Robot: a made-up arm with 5 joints.
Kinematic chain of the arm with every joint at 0, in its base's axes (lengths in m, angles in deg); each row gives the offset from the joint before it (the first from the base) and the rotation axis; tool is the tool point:
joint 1: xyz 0 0 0.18 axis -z
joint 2: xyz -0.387 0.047 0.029 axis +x
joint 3: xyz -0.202 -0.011 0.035 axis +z
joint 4: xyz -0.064 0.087 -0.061 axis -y
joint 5: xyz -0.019 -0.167 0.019 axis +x
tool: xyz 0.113 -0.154 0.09
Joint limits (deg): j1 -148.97..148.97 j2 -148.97..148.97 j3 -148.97..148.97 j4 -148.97..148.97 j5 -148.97..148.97
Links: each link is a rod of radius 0.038 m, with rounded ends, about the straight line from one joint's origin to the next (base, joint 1, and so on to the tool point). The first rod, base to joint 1, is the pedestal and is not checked.
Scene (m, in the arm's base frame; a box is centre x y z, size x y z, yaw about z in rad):
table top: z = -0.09
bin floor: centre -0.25 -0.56 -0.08 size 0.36 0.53 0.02 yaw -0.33
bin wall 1: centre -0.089 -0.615 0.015 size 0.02 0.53 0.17 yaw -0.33
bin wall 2: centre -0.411 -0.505 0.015 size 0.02 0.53 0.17 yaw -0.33
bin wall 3: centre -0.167 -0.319 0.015 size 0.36 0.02 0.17 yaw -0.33
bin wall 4: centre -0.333 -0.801 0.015 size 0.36 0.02 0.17 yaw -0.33
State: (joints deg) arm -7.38 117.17 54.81 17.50 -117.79
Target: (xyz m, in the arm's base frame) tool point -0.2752 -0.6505 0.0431
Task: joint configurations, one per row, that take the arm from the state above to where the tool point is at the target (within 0.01 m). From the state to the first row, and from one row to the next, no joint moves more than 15 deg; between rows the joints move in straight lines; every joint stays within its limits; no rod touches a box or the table.
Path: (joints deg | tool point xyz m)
1: -11.42 114.64 41.09 16.69 -115.46 | -0.6126 -0.1974 0.1922
2: -15.45 112.11 27.37 15.88 -113.13 | -0.5812 -0.2436 0.2023
3: -19.49 109.58 13.65 15.07 -110.79 | -0.5465 -0.2842 0.2090
4: -23.53 107.05 -0.08 14.26 -108.46 | -0.5102 -0.3198 0.2123
5: -27.56 104.53 -13.80 13.44 -106.13 | -0.4739 -0.3513 0.2123
6: -33.04 103.03 -28.20 15.50 -95.70 | -0.4367 -0.4149 0.1922
7: -38.53 101.53 -42.60 17.56 -85.27 | -0.4012 -0.4788 0.1803
8: -44.01 100.04 -57.01 19.62 -74.85 | -0.3644 -0.5419 0.1807
9: -49.49 98.54 -71.41 21.67 -64.42 | -0.3230 -0.6008 0.1953
10: -54.97 97.04 -85.81 23.73 -53.99 | -0.2752 -0.6505 0.2239
11: -61.71 110.02 -77.42 11.03 -45.90 | -0.2375 -0.6790 0.1195
12: -68.44 123.01 -69.04 -1.68 -37.81 | -0.2332 -0.6746 0.0433
13: -75.18 135.99 -60.65 -14.38 -29.72 | -0.2531 -0.6592 0.0159
14: -81.91 148.97 -52.26 -27.09 -21.63 | -0.2752 -0.6505 0.0431

